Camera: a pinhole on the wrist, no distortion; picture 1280 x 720 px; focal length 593.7 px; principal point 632.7 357.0 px. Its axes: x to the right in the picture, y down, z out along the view. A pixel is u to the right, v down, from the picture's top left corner.
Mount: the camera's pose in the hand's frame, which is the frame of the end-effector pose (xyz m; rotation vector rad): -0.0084 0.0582 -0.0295 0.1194 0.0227 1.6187
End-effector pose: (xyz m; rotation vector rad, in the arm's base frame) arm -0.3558 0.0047 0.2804 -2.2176 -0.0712 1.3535
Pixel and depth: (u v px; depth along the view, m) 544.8 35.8 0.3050
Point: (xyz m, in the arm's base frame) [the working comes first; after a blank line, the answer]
In the camera's frame: -0.0452 -0.1650 0.3050

-0.4798 0.1655 0.0376
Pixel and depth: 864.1 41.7 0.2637
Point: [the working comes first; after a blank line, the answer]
In the camera's frame: 0.1028 -0.1400 0.2637

-0.5061 0.0151 0.0074
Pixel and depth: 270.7 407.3 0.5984
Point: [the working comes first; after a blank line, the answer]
In the camera's frame: -0.3649 0.0507 0.5984

-0.7308 0.5287 0.2375
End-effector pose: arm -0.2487 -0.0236 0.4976 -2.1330 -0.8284 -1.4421
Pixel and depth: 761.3 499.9 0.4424
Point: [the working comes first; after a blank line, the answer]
In the camera's frame: 0.0958 0.1065 0.4424

0.0992 0.1437 0.2667
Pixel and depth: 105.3 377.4 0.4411
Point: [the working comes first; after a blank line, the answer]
In the camera's frame: -0.3918 0.0152 0.4411

-0.2262 0.4945 0.3978
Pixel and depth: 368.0 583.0 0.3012
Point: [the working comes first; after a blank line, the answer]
In the camera's frame: -0.1343 0.1147 0.3012

-0.1592 0.2030 0.3183
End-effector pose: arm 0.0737 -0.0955 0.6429 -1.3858 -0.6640 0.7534
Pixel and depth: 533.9 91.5 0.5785
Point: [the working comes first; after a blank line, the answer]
In the camera's frame: -0.0963 -0.2587 0.5785

-0.1443 0.4594 0.7359
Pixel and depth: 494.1 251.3 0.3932
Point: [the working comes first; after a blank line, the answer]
In the camera's frame: -0.0918 -0.0700 0.3932

-0.1369 0.1954 0.7215
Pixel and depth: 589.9 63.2 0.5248
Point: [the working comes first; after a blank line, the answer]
In the camera's frame: -0.0378 -0.2597 0.5248

-0.1137 0.4259 0.6708
